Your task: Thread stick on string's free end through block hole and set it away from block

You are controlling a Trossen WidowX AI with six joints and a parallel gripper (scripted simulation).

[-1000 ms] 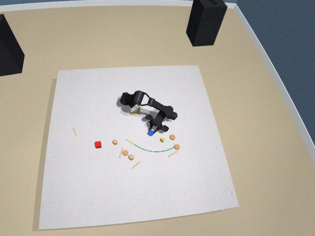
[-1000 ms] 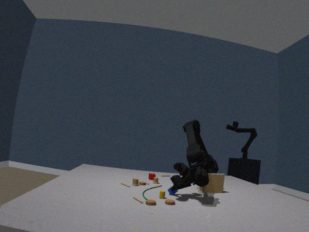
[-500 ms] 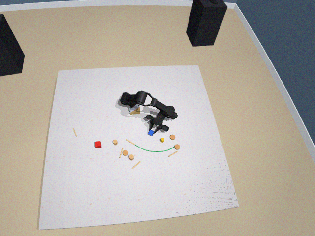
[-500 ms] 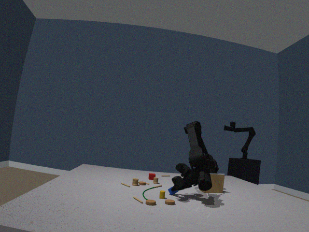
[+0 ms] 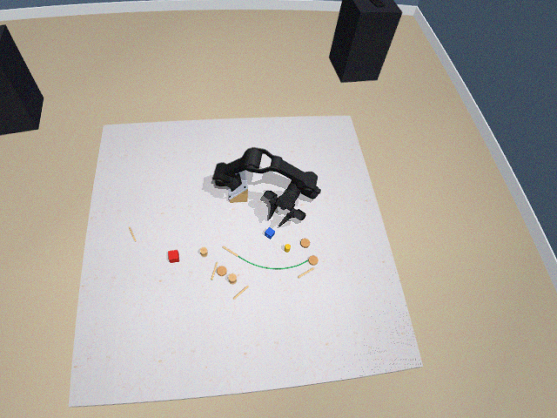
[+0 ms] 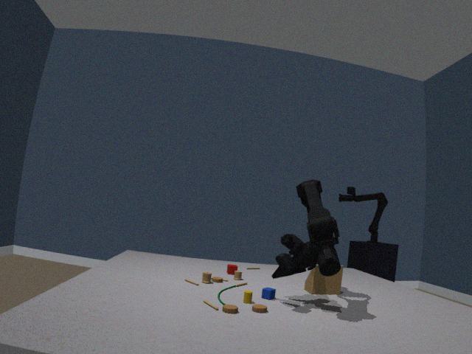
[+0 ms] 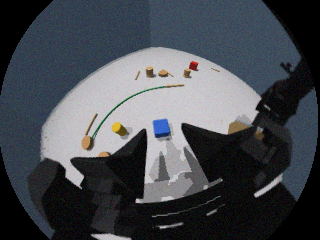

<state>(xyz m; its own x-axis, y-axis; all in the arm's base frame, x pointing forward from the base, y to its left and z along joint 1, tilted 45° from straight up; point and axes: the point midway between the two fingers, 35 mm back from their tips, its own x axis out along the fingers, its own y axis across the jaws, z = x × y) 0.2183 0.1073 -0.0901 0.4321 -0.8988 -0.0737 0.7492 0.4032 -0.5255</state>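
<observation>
My gripper tip is 60 mm above the blue cube, 20 mm to the left of it and 10 mm short of it. From my gripper tip the other things lie so: round wooden button: 170 mm ahead, 130 mm to the left, 70 mm below; then red cube: 420 mm to the right, 60 mm below, 50 mm ahead; then yellow cylinder: 100 mm ahead, 60 mm below, 40 mm to the left.
</observation>
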